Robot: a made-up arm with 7 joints.
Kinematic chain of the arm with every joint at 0, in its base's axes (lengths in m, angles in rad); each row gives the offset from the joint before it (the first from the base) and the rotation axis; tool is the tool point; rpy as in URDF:
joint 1: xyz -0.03 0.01 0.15 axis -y
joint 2: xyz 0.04 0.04 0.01 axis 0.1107 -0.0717 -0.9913
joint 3: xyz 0 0.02 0.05 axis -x
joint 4: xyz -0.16 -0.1 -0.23 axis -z
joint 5: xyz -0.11 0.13 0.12 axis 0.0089 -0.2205 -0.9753
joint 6: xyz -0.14 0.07 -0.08 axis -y
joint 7: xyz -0.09 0.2 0 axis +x
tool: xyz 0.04 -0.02 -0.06 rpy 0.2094 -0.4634 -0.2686
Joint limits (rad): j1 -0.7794..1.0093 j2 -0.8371..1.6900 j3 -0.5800..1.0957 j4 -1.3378..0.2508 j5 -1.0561..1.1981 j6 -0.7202..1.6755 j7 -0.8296..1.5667
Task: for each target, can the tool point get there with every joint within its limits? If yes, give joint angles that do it. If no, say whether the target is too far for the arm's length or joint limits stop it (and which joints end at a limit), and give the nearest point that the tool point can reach.
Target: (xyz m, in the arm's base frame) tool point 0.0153 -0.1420 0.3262
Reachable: no: joint limits stop it (at a limit: joint 1, joint 2, joint 3, joint 4, joint 5, joint 6) | nearest point 0.1059 -0.0612 0.4205 | short by 0.154 m
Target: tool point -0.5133 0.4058 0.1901
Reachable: yes | joints -0.3512 0.8894 0.9679 -0.9867 0.5280 -0.0567 -0.1506
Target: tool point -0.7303 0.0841 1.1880
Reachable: no: too far | nearest point -0.4460 0.0699 0.7666 | short by 0.509 m
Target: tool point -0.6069 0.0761 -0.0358
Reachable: yes | joints -0.0840 -0.0771 0.6816 -0.1163 -0.2563 -0.5051 0.9786
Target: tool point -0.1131 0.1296 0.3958
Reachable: no: joint limits stop it (at a limit: joint 1, joint 2, joint 3, joint 5, joint 6, joint 7) | nearest point -0.2133 0.1993 0.4046 | short by 0.122 m
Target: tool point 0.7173 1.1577 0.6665
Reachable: no: too far | nearest point 0.3051 0.6397 0.3816 | short by 0.721 m
